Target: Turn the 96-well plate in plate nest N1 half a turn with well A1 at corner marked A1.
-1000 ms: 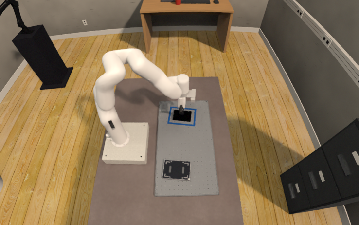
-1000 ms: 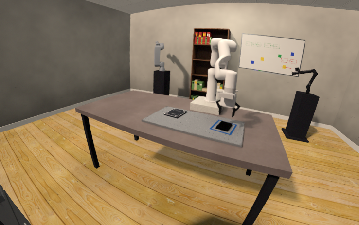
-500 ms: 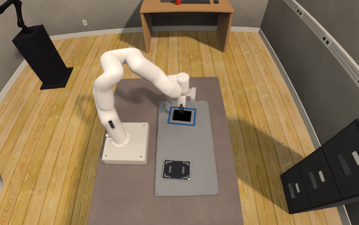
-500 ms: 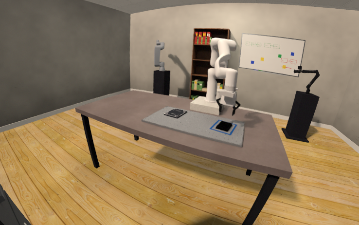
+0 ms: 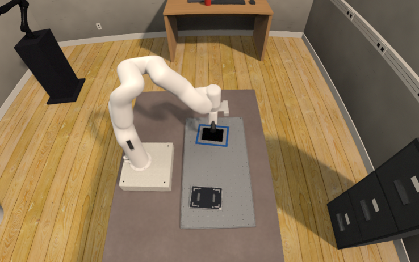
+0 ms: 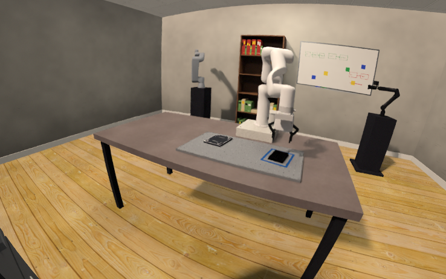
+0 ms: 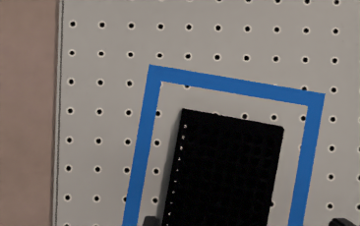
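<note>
My hand is 100 mm above the black 96-well plate. From my hand the other things lie so: plate nest N1: 60 mm behind, 400 mm to the right, 100 mm below.
</note>
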